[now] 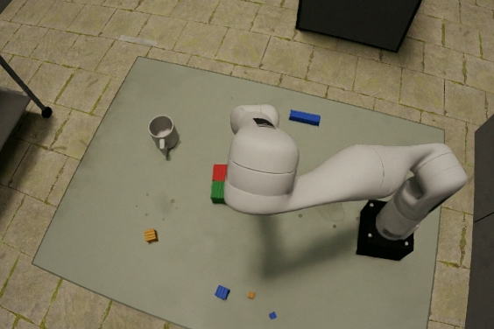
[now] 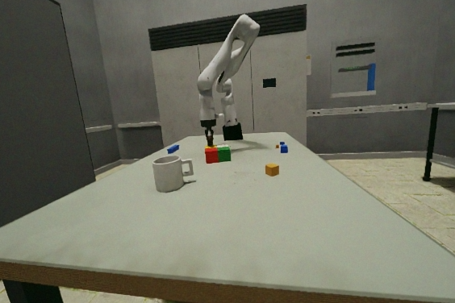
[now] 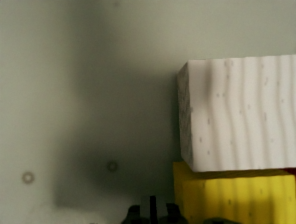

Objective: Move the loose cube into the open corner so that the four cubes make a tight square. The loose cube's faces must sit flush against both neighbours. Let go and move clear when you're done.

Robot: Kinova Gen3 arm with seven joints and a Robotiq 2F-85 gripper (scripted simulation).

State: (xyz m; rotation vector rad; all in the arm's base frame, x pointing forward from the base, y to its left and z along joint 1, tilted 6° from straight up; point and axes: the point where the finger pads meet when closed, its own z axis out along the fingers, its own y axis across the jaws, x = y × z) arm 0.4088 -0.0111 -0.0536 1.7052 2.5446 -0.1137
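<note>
My hand is 4 cm short of the yellow cube, 2 cm to the right of it and 1 cm above it. From my hand the other things lie so: green cube (7 cm ahead, 9 cm to the left, 1 cm below); white cube (2 cm ahead, 7 cm to the left, 1 cm below); red cube (9 cm ahead, 4 cm to the left, 1 cm below).
</note>
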